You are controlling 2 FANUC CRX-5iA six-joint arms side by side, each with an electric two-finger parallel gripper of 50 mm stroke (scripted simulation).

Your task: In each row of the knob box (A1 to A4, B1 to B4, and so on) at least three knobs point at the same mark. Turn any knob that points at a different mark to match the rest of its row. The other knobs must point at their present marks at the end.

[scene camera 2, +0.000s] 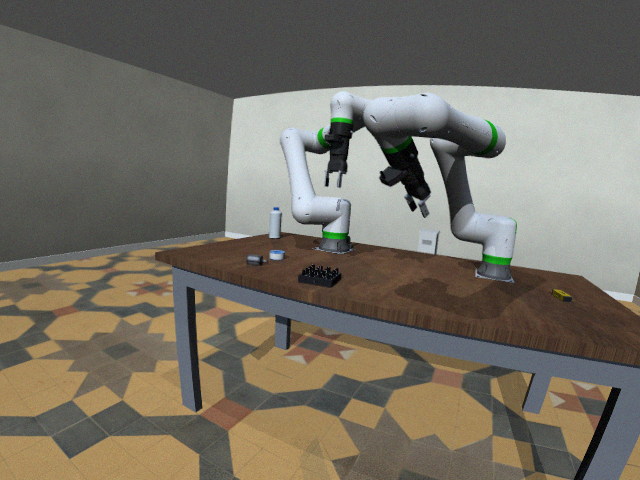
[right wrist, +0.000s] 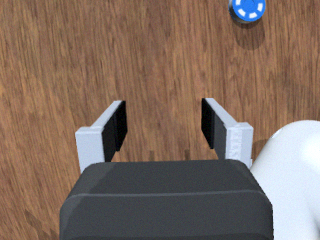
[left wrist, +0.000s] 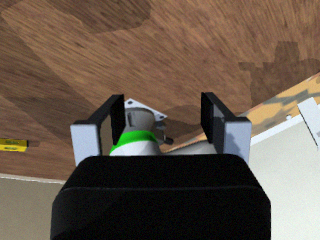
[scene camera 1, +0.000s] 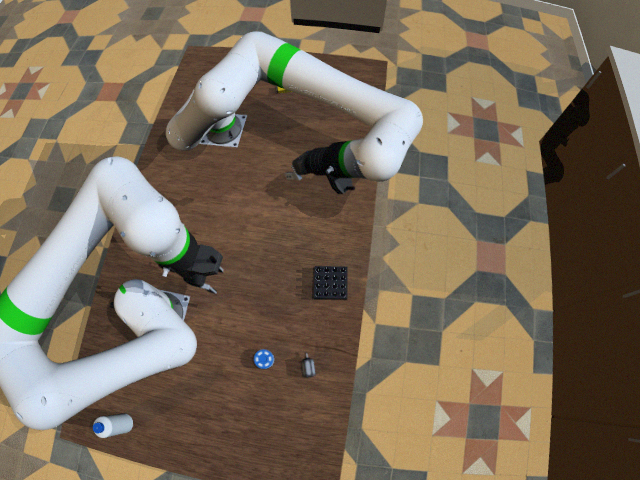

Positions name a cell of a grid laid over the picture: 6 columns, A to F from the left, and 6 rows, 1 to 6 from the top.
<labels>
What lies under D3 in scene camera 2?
The left gripper.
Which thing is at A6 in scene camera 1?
A white bottle.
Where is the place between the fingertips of the left gripper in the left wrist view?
At D3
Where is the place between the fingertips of the right gripper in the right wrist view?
D3
</labels>
